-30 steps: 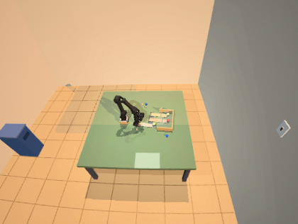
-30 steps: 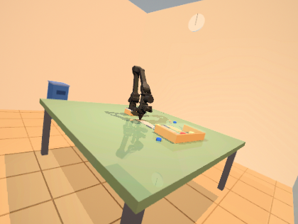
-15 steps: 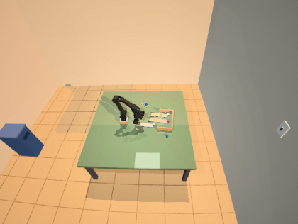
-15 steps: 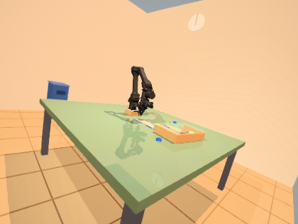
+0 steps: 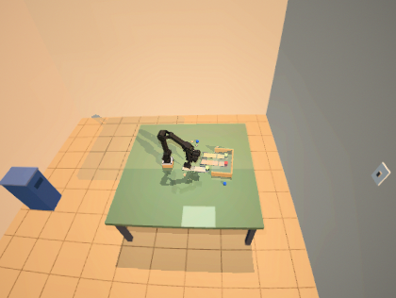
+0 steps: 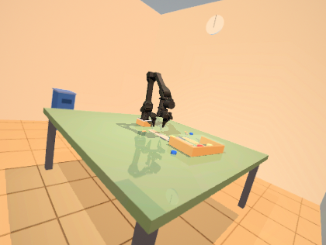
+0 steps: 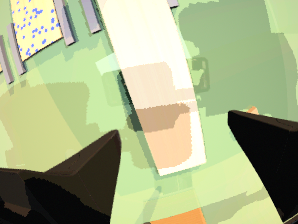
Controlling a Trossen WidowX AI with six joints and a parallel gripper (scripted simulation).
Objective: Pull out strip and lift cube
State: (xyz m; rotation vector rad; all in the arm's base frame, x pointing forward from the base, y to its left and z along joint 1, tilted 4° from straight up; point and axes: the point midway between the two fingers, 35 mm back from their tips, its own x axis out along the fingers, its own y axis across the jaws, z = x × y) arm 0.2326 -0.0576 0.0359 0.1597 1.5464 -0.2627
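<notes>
My gripper tip is 50 mm short of the cream strip, 50 mm above it and 10 mm to the left of it. Also, from my gripper tip: tan piece: 290 mm to the left, 270 mm ahead, 50 mm below.
</notes>
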